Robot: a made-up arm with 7 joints.
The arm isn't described. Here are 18 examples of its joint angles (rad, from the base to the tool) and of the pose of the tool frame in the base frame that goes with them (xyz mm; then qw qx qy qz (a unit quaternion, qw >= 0)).
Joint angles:
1: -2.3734 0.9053 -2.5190 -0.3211 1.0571 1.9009 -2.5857
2: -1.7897 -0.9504 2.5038 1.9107 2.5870 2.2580 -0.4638
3: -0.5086 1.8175 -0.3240 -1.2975 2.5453 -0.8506 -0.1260
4: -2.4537 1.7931 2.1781 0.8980 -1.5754 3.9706 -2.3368
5: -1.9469 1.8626 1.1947 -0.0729 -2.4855 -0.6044 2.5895
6: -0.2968 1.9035 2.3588 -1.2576 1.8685 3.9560 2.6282
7: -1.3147 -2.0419 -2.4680 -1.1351 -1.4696 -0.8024 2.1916
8: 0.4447 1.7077 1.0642 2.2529 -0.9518 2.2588 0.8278
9: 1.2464 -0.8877 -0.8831 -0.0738 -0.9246 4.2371 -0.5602
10: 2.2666 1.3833 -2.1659 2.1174 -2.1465 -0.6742 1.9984
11: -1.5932 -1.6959 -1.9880 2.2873 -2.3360 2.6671 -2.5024
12: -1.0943 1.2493 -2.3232 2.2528 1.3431 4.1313 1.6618
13: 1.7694 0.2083 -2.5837 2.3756 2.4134 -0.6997 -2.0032
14: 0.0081 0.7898 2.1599 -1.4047 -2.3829 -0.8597 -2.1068
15: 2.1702 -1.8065 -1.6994 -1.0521 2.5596 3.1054 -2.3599
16: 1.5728 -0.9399 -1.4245 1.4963 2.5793 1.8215 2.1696
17: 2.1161 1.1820 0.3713 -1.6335 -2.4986 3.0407 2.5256
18: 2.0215 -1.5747 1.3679 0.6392 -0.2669 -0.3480 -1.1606
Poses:
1: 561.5 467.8 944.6 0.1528 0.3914 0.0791 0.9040
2: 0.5 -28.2 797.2 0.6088 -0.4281 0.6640 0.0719
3: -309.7 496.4 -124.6 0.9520 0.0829 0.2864 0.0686
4: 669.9 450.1 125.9 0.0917 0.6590 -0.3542 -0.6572
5: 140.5 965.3 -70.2 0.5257 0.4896 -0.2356 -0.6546
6: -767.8 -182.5 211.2 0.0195 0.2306 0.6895 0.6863
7: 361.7 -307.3 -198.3 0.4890 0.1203 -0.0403 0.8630
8: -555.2 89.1 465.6 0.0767 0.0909 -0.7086 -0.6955
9: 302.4 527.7 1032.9 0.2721 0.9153 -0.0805 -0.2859
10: 741.0 31.0 190.4 0.5731 0.7256 -0.3000 0.2347
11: -458.1 -337.1 277.6 0.3874 -0.5474 -0.6750 -0.3076
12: -385.8 33.2 414.6 0.7611 -0.6113 0.1676 -0.1381
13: 527.9 -137.3 492.6 0.4155 -0.2198 -0.0065 -0.8826
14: -136.8 -553.9 838.3 0.0630 -0.4690 -0.6986 -0.5367
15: -444.9 509.2 43.7 0.3157 -0.0714 -0.5412 -0.7761
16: 521.2 406.5 485.3 0.6484 0.2738 0.6859 0.1848
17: 281.7 -437.6 264.2 0.4632 0.4671 0.5453 -0.5195
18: -641.8 756.2 229.0 0.2616 0.3261 -0.7525 0.5088
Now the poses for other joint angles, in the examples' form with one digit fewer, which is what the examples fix.
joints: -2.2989 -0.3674 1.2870 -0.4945 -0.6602 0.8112 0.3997
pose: -486 133 1287 0.500 -0.054 -0.398 0.767
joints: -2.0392 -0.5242 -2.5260 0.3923 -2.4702 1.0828 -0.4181
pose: -570 -237 1274 0.538 0.141 -0.156 0.816
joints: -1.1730 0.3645 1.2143 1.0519 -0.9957 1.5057 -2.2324
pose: 106 385 1262 0.876 -0.150 0.443 -0.120
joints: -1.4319 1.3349 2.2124 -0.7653 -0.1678 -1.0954 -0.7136
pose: -342 812 821 0.417 0.481 0.742 0.210
